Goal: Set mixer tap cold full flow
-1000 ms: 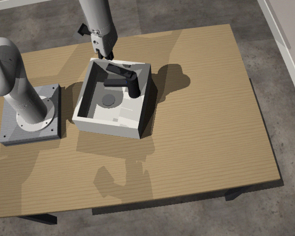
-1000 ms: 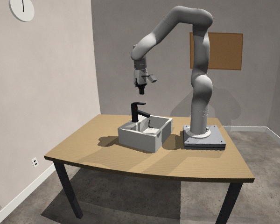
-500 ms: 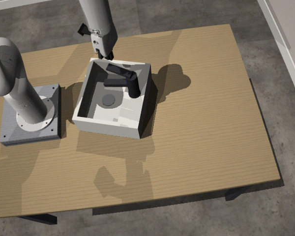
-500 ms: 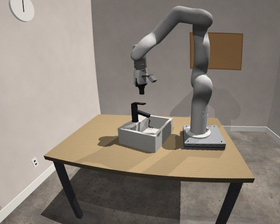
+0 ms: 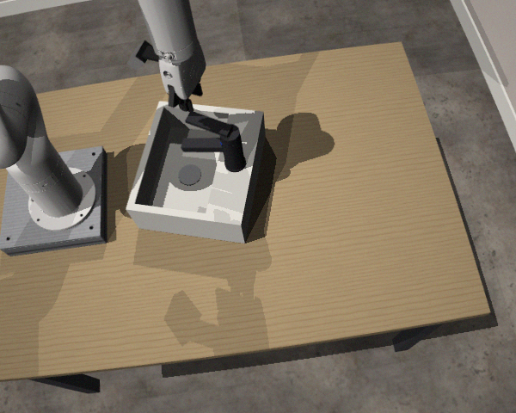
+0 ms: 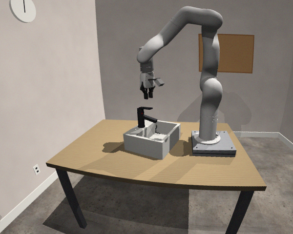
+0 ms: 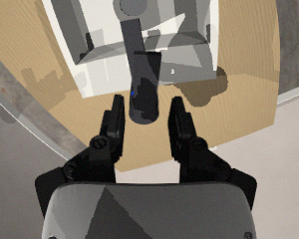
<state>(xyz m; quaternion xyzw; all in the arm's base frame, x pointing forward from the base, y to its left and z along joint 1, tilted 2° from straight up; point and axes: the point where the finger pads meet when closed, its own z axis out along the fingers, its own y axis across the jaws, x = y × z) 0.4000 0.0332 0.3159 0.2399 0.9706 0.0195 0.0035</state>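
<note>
Now: the lever 9 cm below my hand, 3 cm ahead of it and 1 cm to the right of it. Round my hand: white sink basin 32 cm below, 4 cm behind, 1 cm to the right.
</note>
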